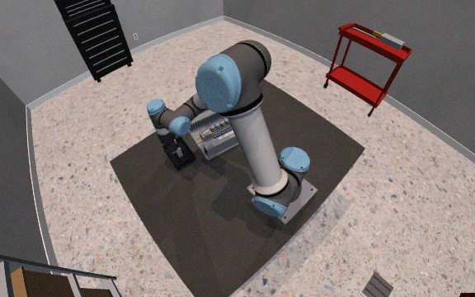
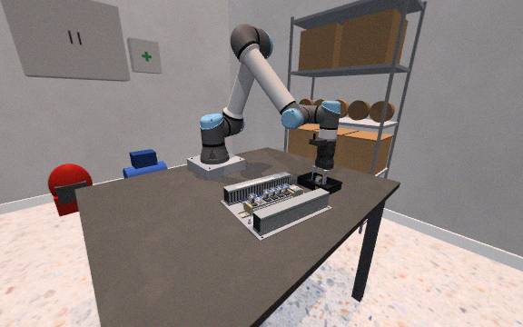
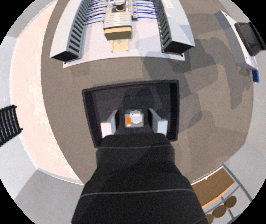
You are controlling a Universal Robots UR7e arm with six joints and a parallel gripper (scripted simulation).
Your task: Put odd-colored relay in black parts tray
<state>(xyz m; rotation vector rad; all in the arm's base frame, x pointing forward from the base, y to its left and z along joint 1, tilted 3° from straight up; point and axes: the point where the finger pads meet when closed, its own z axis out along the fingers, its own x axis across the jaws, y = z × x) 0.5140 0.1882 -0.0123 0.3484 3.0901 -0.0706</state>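
The relay lies 10 mm below my hand. The rest, counted from my hand: black parts tray: 20 mm below; relay panel: 40 mm behind, 270 mm to the right, 10 mm below.
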